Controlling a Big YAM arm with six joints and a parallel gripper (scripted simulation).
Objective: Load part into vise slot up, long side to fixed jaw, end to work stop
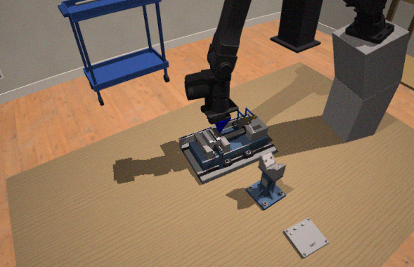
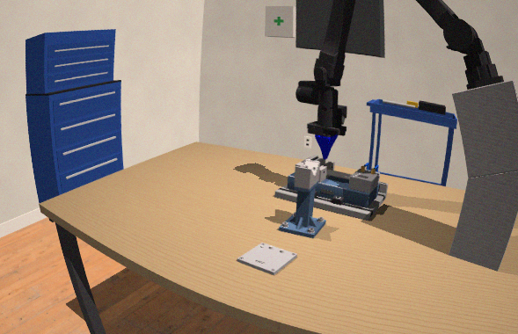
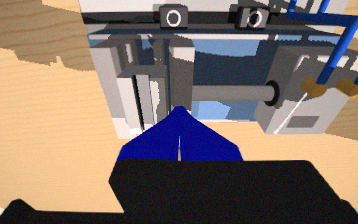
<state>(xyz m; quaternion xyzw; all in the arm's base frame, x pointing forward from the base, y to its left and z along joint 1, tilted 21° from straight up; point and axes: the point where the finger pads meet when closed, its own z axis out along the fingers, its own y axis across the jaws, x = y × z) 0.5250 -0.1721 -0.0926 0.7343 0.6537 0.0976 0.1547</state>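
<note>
Now: the part 30 mm ahead of my hand and 20 mm below it. From my hand the other things lie so: moving jaw: 40 mm below; then work stop rod: 40 mm ahead, 40 mm to the left, 30 mm below; then cylinder rod: 50 mm behind, 10 mm to the left, 40 mm below.
</note>
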